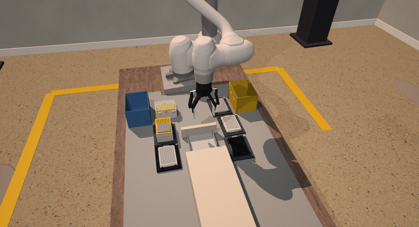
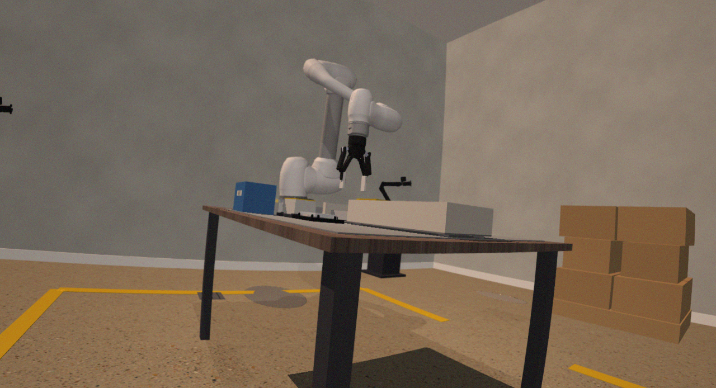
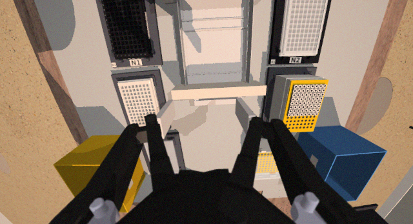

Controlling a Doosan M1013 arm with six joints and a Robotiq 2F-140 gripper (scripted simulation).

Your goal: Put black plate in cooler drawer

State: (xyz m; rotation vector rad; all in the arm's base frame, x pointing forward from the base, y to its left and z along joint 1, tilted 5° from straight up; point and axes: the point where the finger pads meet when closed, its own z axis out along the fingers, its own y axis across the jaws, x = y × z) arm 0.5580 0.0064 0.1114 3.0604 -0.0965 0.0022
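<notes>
My gripper is now 150 mm to the right of the black plate, 150 mm short of it and 140 mm above it. From my hand the other things lie so: work nest N1: 150 mm to the left, 150 mm below, 150 mm ahead; then yellow tip rack: 220 mm to the right, 100 mm below, 60 mm behind; then drawer: 130 mm below, 120 mm ahead, 30 mm to the right.
</notes>
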